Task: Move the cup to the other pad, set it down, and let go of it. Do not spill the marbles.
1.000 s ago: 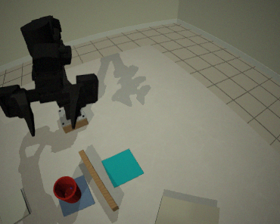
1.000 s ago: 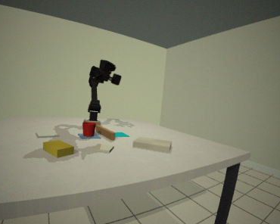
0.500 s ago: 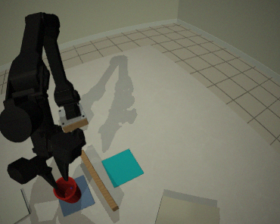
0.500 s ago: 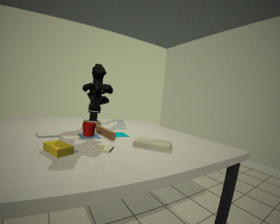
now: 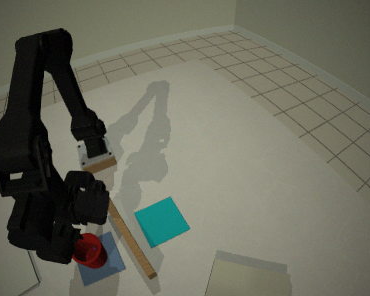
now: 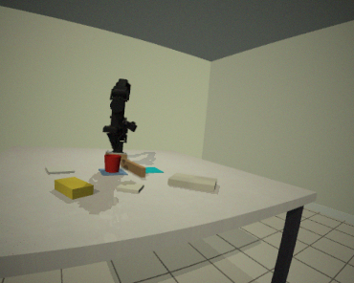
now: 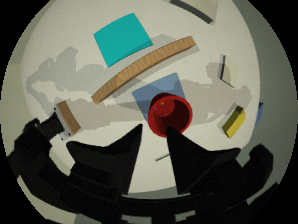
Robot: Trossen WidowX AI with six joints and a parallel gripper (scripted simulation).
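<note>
Now: gripper tip 30 mm short of the red cup, 10 mm to the left of it and 60 mm above it. The rest, counted from my gripper tip: teal pad: 10 mm behind, 180 mm to the left, 110 mm below; then white plate: 10 mm ahead, 230 mm to the right, 100 mm below; then wooden bar: 10 mm ahead, 80 mm to the left, 90 mm below.
</note>
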